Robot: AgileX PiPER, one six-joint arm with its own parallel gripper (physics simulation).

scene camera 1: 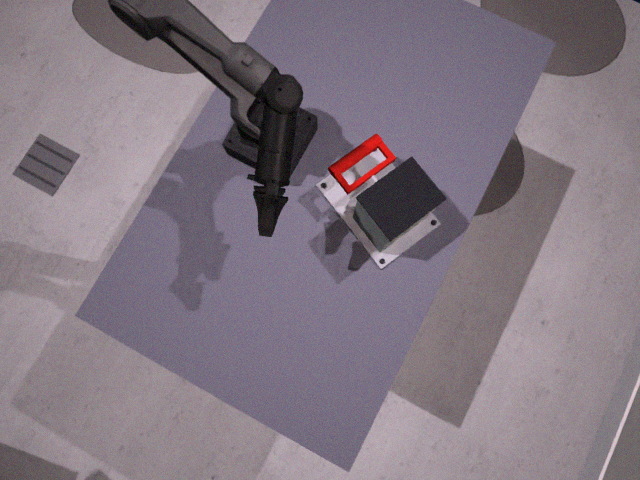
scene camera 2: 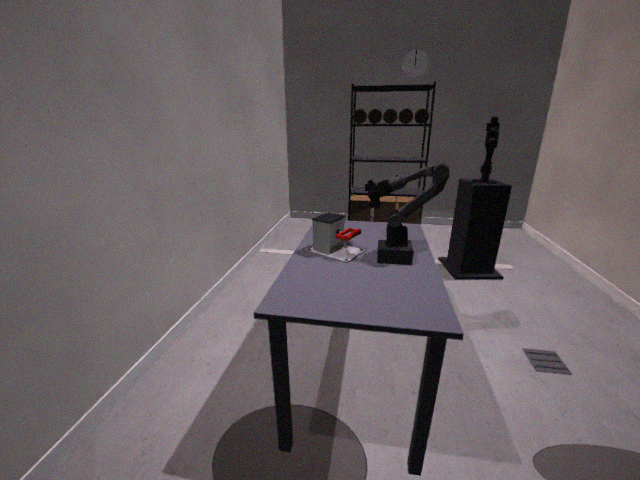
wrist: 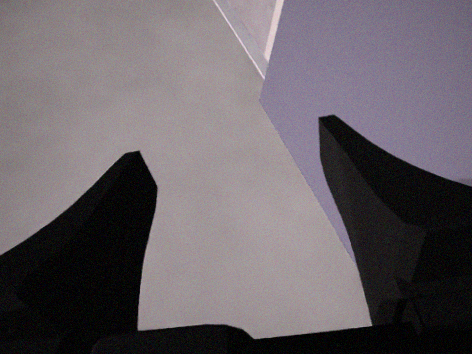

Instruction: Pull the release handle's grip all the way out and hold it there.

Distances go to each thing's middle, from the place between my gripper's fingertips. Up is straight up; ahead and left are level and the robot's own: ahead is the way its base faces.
Scene:
My hand is 18 cm short of the white base plate (scene camera 1: 344, 204), 17 cm to the right of it and 23 cm above it.

